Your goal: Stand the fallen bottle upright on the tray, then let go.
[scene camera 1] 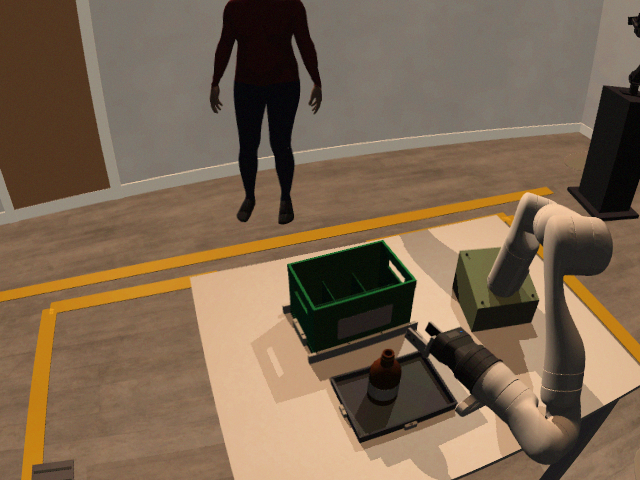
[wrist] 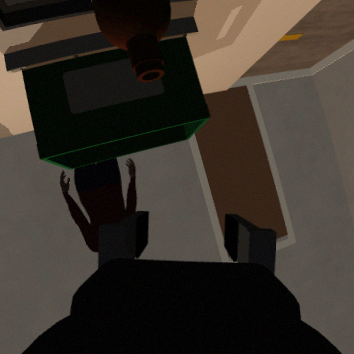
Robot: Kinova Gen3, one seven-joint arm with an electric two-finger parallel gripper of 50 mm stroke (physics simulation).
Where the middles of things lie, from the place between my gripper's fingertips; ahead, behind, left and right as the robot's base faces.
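The brown bottle [scene camera 1: 385, 373] is 210 mm below my hand, and it's also 30 mm ahead of my hand and 60 mm to the right of it. Then there's the grey rail [scene camera 1: 357, 344], and from my hand that one's 280 mm below, 40 mm ahead and 230 mm to the right.
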